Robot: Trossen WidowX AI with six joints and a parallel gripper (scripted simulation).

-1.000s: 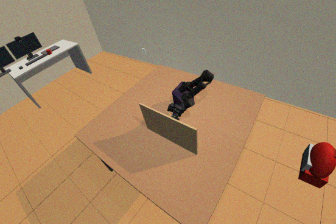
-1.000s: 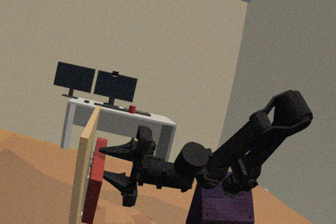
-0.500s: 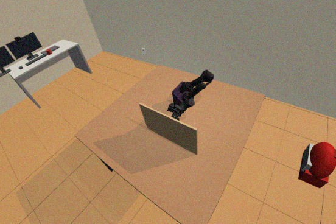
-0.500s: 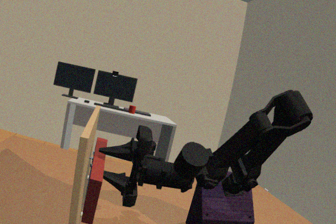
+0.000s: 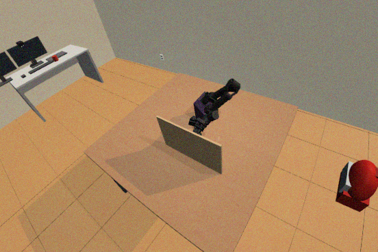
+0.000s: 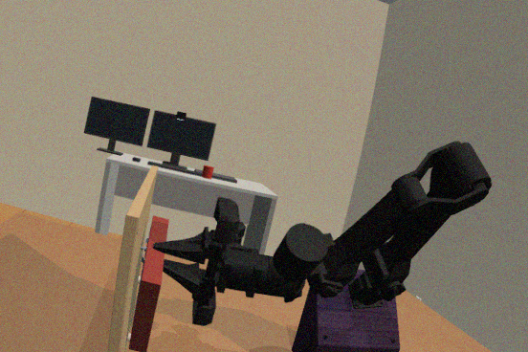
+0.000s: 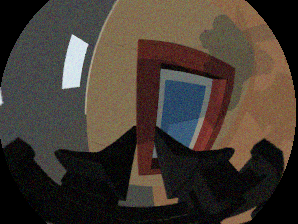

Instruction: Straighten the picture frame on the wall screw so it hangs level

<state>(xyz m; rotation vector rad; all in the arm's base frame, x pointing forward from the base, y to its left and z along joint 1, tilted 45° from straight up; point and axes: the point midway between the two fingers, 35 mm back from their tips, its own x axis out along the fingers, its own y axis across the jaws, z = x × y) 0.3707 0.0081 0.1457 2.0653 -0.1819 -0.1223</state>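
My gripper tip is now 2 cm to the left of the picture frame and 5 cm above it. From my gripper tip the other things lie so: wooden wall board: 2 cm ahead, 1 cm to the right, 6 cm below.
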